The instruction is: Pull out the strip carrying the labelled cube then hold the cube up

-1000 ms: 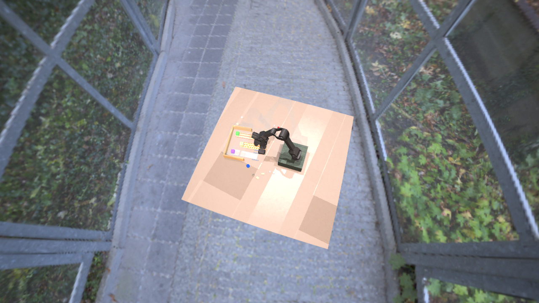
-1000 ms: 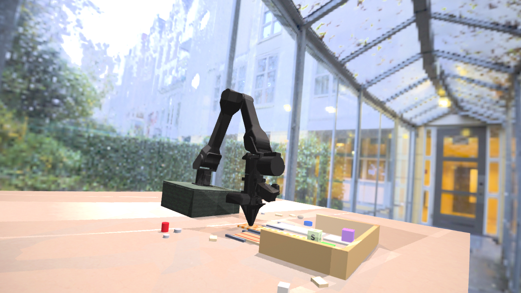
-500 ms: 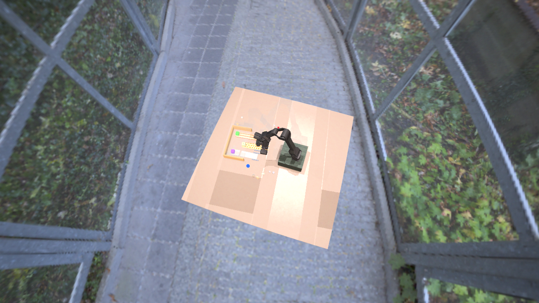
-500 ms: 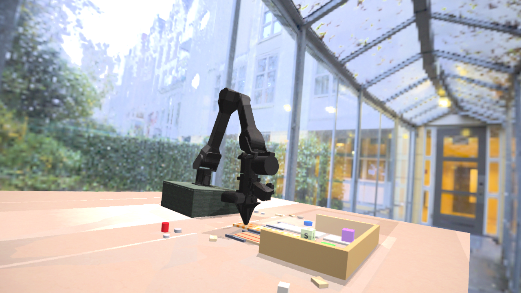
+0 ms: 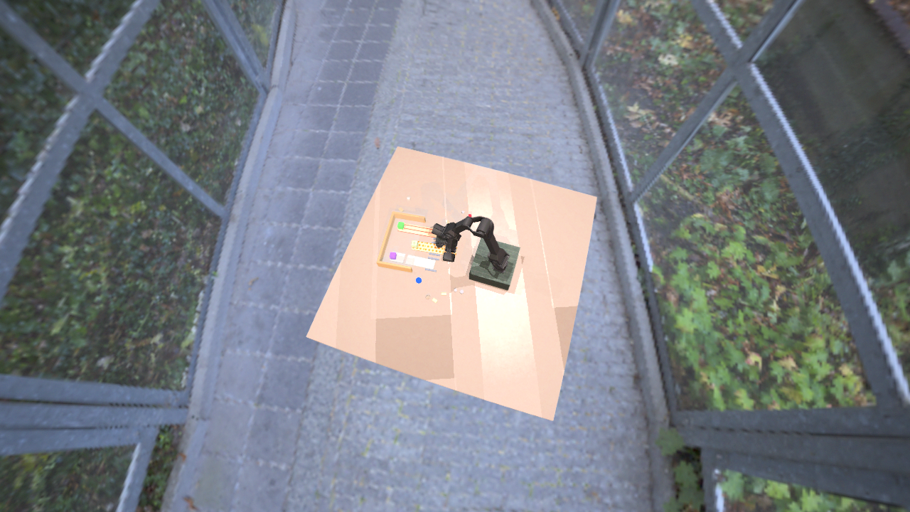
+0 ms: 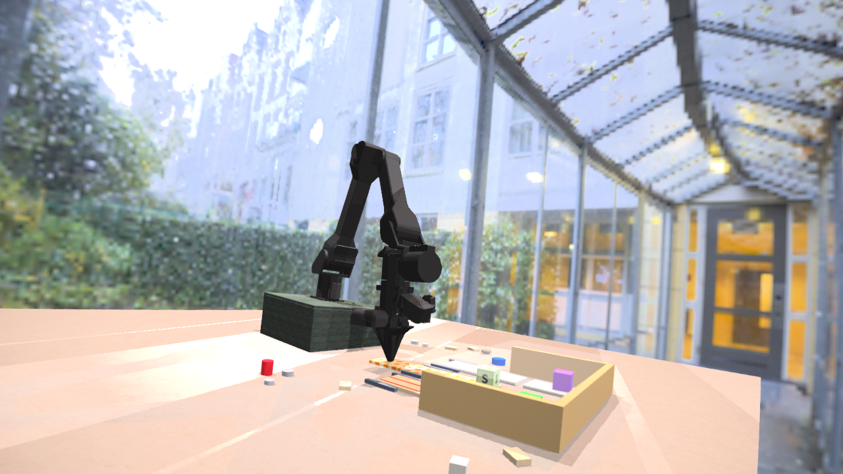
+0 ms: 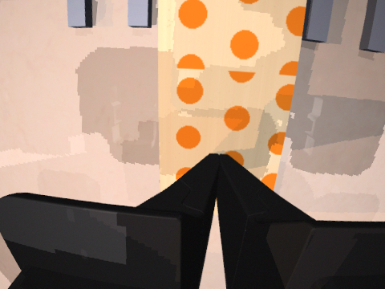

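My gripper tip is 13 cm to the right of the white strip and 13 cm short of it.
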